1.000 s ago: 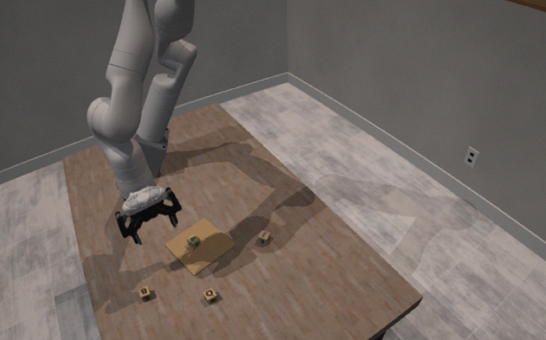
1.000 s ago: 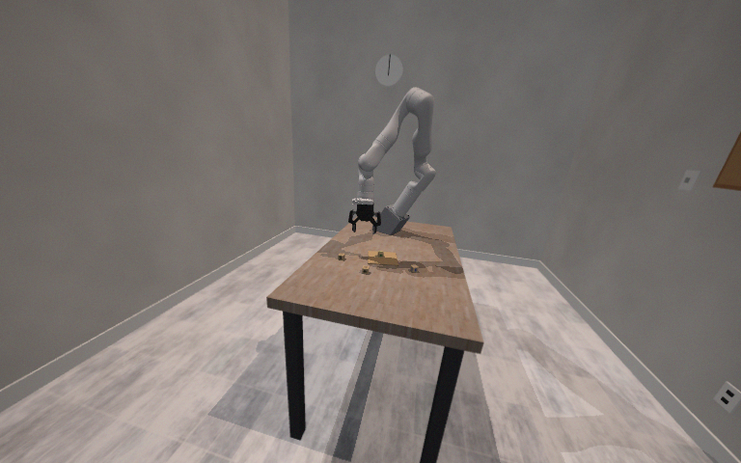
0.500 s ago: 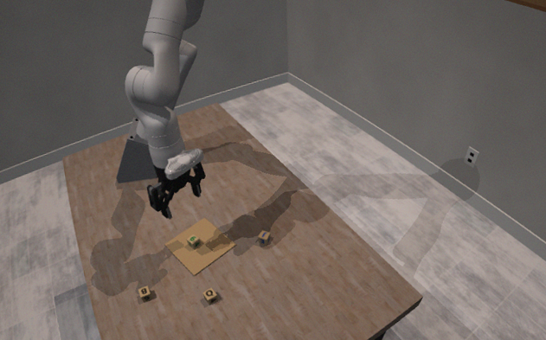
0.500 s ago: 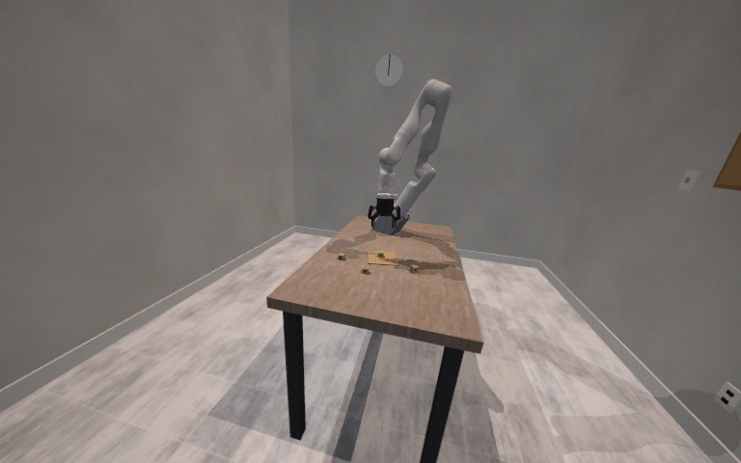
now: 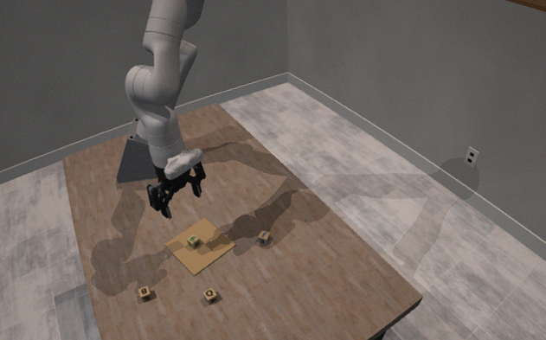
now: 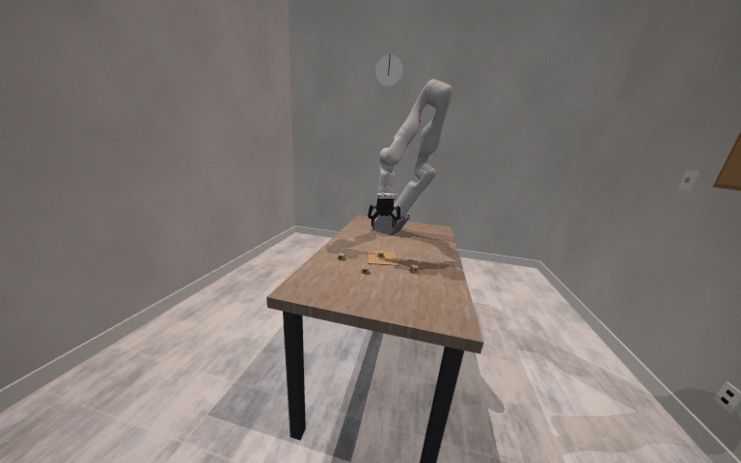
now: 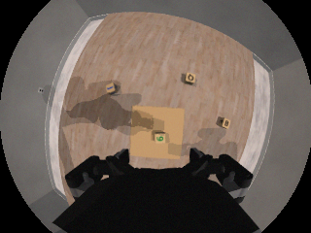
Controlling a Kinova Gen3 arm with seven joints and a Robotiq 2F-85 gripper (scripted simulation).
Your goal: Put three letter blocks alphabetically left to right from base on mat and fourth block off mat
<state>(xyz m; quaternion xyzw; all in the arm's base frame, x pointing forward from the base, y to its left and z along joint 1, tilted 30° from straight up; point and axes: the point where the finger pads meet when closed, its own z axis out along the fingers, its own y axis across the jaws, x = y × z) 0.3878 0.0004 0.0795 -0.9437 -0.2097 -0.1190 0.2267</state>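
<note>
Right now the tan mat is 10 mm to the left of my hand and 150 mm below it. From my hand the other things lie so: block (180 mm ahead, 140 mm below).
</note>
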